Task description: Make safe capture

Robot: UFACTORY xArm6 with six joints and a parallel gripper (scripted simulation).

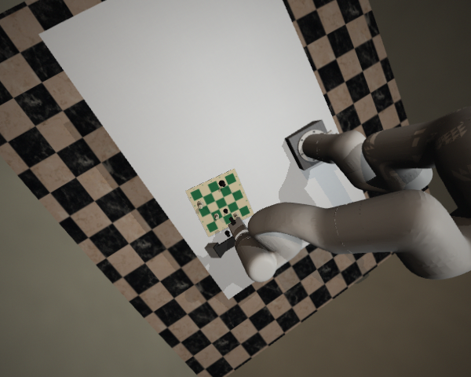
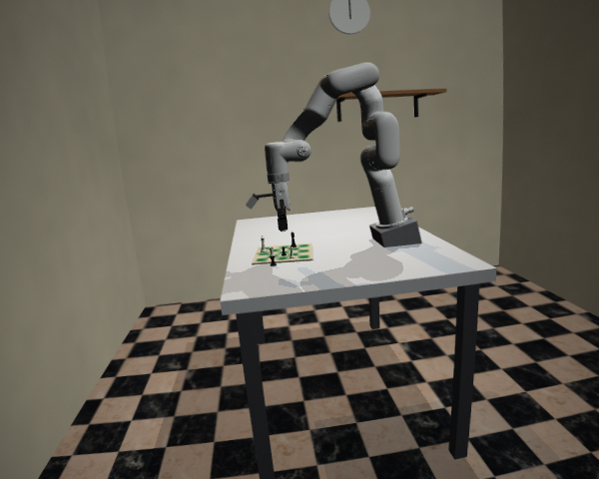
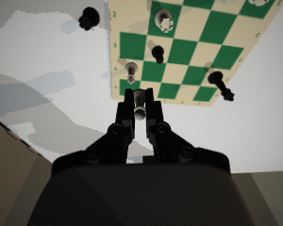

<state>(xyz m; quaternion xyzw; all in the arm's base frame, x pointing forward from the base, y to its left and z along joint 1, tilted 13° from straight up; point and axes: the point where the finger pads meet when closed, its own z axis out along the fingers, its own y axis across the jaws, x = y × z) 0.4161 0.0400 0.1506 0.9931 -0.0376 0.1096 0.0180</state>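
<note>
Now: hand 30 mm to the left of the black pawn and 110 mm above it. Also, from my hand: white piece 60 mm ahead, 120 mm to the right, 90 mm below; then green-and-cream chessboard 10 mm behind, 70 mm to the right, 130 mm below; then white pawn 10 mm below.
</note>
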